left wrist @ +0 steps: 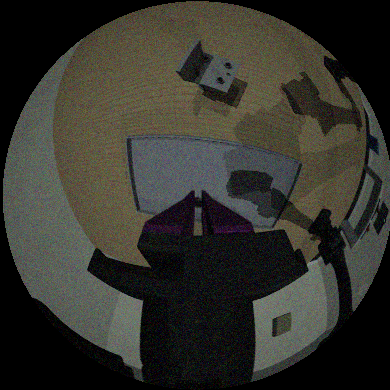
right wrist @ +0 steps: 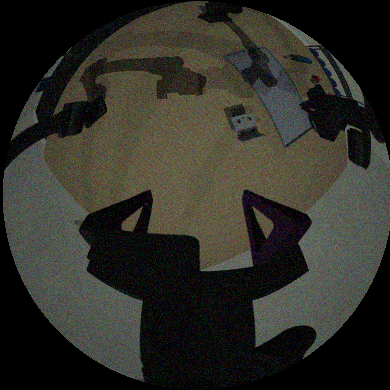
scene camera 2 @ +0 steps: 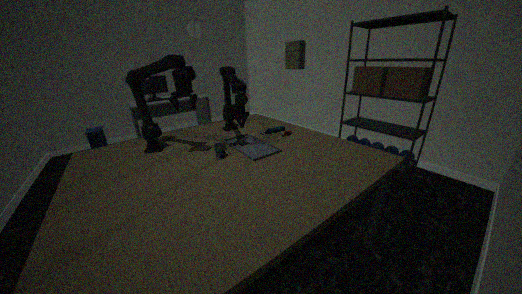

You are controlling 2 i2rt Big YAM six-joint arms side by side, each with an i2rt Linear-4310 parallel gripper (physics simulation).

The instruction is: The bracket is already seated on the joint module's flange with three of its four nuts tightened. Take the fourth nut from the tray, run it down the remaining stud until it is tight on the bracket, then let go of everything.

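Frame: origin at the left arm's base, x down, y right, z back, level; metres.
Seen in the pictures: left gripper, fingertip midpoint: [left wrist: 197, 195] [right wrist: 300, 105] [scene camera 2: 242, 127]; right gripper, fingertip midpoint: [right wrist: 196, 194] [scene camera 2: 186, 109]; left arm's base, link origin: [left wrist: 319, 220] [scene camera 2: 230, 128]; right arm's base, link origin: [right wrist: 94, 111] [scene camera 2: 154, 150].
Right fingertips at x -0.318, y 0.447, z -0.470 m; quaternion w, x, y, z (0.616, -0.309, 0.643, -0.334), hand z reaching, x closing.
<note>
Offsets run from my right fingertips to a thing's top centre. "spot": to the spot under its first point.
The grey L-shaped bracket [left wrist: 216, 74] [right wrist: 244, 121] sits on the dark joint module [left wrist: 227, 97], which stands on the table beside the tray {dx +0.302, dy -0.392, dz -0.001 m} [left wrist: 165, 165] [right wrist: 295, 112] [scene camera 2: 260, 151]. Dark nuts show on the bracket's face; the free stud is hard to make out. My left gripper [left wrist: 197, 195] [scene camera 2: 244, 126] [right wrist: 300, 105] is shut low over the tray's near side in its wrist view, with a small dark nut {dx +0.155, dy -0.328, dz -0.030 m} [left wrist: 198, 202] between the fingertips. My right gripper [right wrist: 196, 194] [scene camera 2: 185, 104] is wide open and empty, high above the table, left of the module in the scene view.
A teal-handled tool {spot: dx +0.296, dy -0.701, dz +0.123 m} [scene camera 2: 275, 130] [right wrist: 301, 59] and a red one {dx +0.284, dy -0.728, dz +0.017 m} [scene camera 2: 286, 133] [right wrist: 315, 79] lie beyond the tray. A shelf rack [scene camera 2: 400, 20] stands at the back right. A monitor [scene camera 2: 156, 84] and a blue bin [scene camera 2: 96, 136] are behind the table. The room is dim.
</note>
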